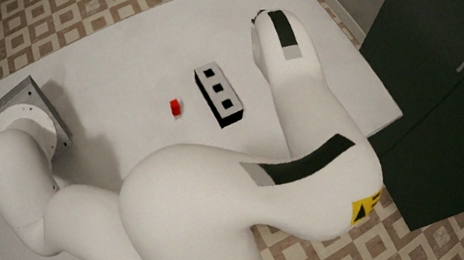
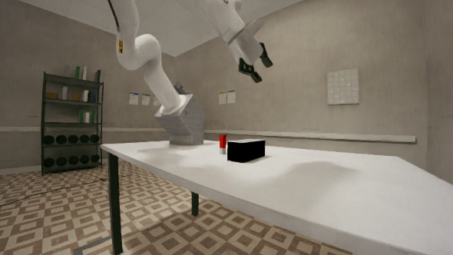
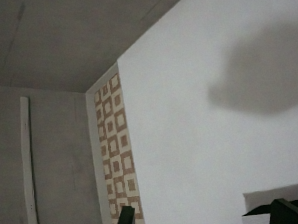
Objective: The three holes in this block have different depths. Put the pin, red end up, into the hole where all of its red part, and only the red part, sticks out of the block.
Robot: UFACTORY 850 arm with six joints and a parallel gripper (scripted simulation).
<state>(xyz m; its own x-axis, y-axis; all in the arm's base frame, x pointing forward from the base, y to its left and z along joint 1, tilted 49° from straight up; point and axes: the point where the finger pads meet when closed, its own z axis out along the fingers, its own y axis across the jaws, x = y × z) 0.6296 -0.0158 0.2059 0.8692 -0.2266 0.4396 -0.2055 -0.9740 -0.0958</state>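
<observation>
Right now my hand is 260 mm above the pin, 220 mm past it and 90 mm to the right of it. From my hand the other things lie so: black block 290 mm below, 80 mm behind, 60 mm to the left.
</observation>
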